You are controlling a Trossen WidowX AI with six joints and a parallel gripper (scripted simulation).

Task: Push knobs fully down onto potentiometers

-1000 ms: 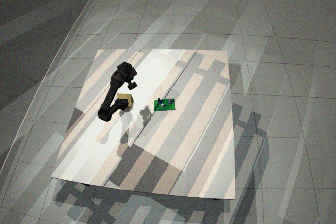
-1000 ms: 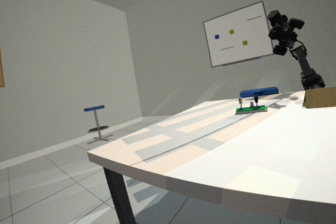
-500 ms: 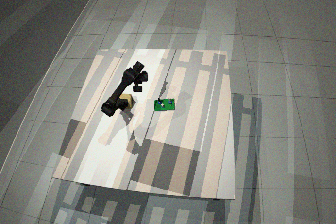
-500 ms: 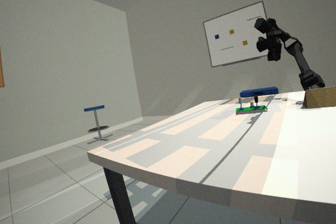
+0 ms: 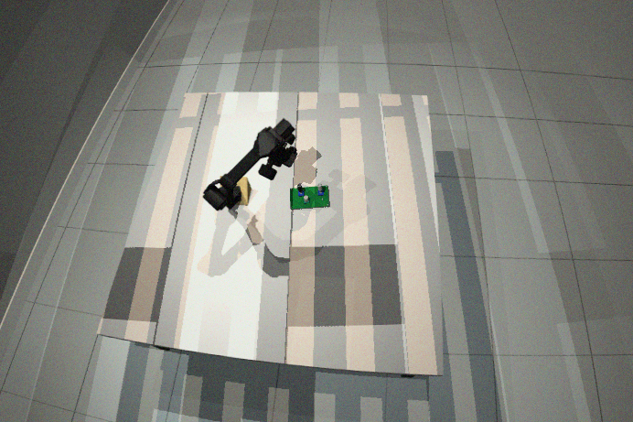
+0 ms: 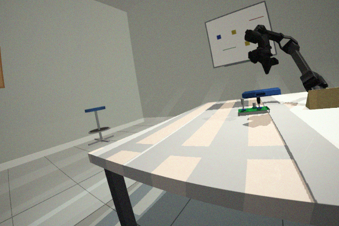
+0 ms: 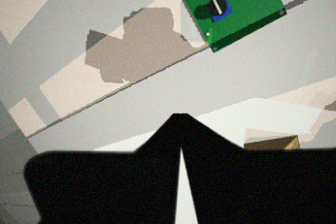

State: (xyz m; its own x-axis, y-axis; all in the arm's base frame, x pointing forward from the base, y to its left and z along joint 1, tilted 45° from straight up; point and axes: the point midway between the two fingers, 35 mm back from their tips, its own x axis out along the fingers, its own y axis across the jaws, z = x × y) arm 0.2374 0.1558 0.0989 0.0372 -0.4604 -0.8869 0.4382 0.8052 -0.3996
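My gripper tip is now 60 mm short of the black knob, 40 mm to the left of it and 130 mm above it. From my gripper tip the other things lie so: grey knob 140 mm ahead, 30 mm to the right, 120 mm below.
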